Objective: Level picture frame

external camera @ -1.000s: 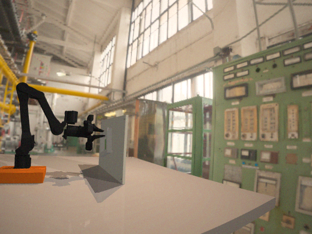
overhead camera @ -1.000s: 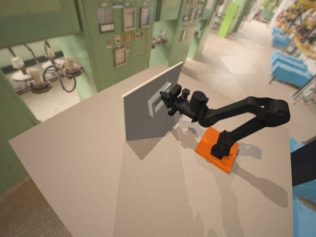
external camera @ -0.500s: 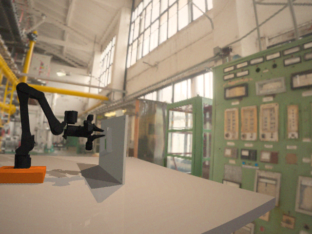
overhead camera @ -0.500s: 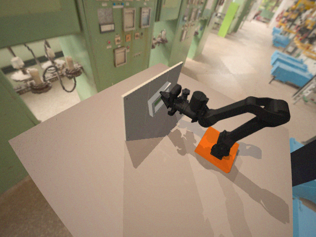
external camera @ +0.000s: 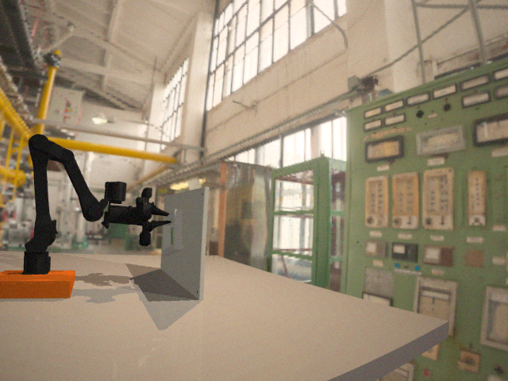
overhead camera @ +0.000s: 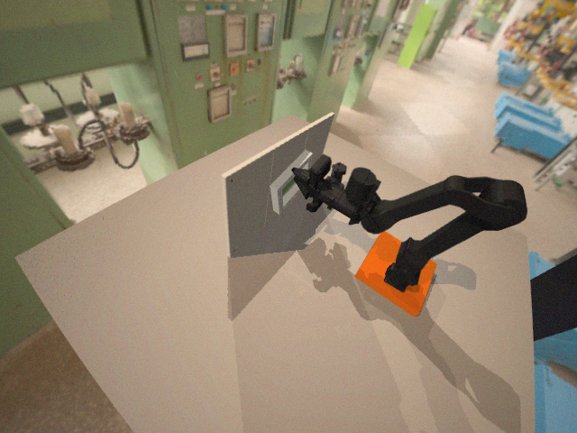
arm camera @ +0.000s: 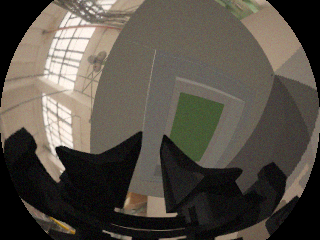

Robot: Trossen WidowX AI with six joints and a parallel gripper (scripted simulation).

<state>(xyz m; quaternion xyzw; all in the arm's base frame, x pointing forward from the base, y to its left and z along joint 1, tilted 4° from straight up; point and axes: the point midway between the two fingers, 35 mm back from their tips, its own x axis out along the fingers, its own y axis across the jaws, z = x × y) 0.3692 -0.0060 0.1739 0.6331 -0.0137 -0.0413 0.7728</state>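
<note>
Right now my gripper tip is 5 cm above the picture frame, 2 cm to the left of it and 1 cm short of it. From my gripper tip the other things lie so: grey wall board (6 cm below, 2 cm ahead, 1 cm to the right).
</note>
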